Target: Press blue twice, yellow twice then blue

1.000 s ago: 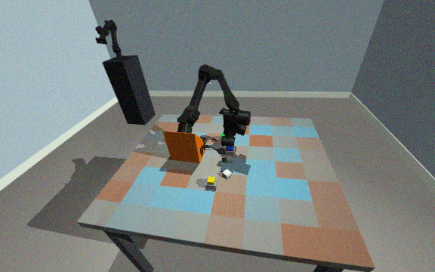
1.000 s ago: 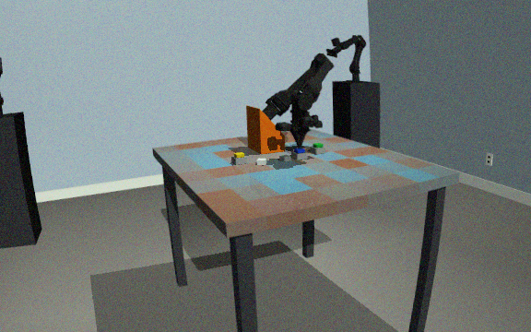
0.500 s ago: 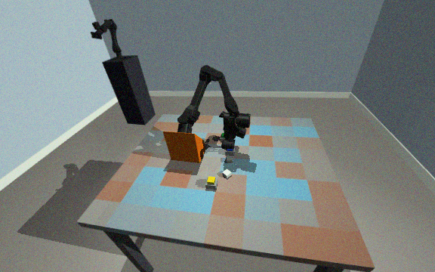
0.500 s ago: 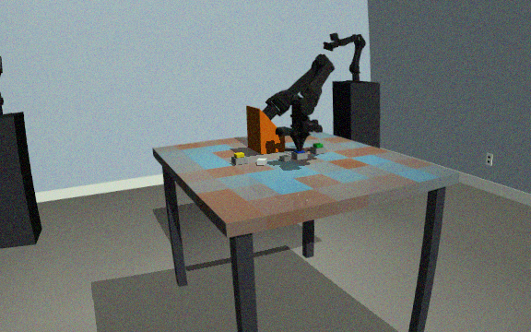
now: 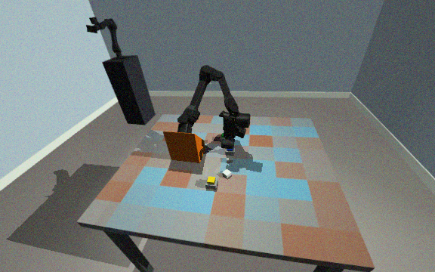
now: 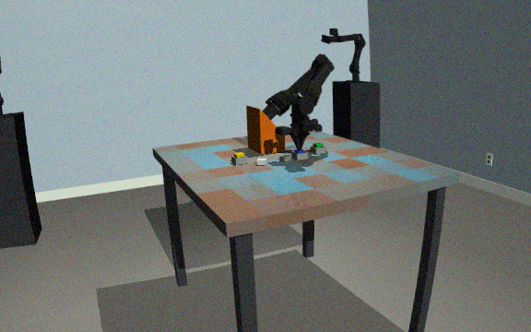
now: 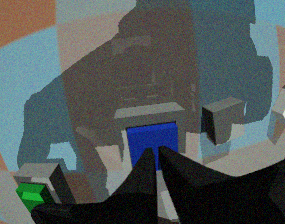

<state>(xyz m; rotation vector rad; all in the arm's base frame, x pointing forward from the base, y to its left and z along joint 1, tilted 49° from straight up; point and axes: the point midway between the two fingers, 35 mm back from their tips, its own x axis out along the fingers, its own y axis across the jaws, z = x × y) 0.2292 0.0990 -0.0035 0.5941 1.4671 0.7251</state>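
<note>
Right now my gripper tip is 1 cm above the blue button. From my gripper tip the other things lie so: green button 5 cm behind, 11 cm to the left; grey block 1 cm ahead, 7 cm to the right, 2 cm below; white block 2 cm ahead, 17 cm to the right, 2 cm below.
</note>
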